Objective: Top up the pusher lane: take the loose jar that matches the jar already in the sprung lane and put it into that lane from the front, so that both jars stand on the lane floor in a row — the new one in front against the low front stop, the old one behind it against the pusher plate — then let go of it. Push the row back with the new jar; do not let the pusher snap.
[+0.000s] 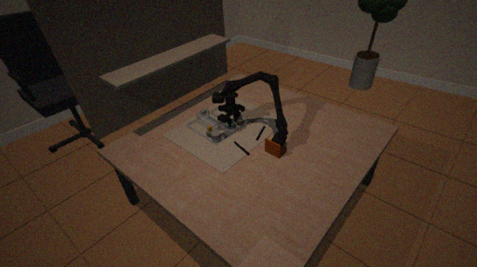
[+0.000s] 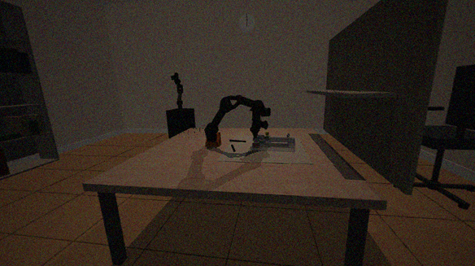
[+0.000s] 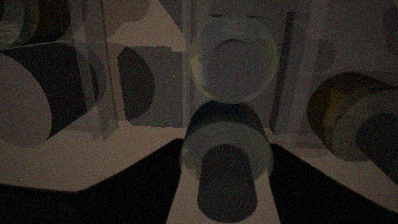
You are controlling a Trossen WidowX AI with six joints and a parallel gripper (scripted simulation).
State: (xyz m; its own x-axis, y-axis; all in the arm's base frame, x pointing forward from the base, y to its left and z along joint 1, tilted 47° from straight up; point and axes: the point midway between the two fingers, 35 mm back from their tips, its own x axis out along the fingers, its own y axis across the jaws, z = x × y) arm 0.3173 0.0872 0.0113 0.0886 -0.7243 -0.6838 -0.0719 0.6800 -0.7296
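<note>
The lane fixture is 150 mm ahead of my gripper tip, 30 mm to the left of it and 40 mm below it. Round my gripper tip: shelf 510 mm ahead, 50 mm to the left, 310 mm above.
</note>
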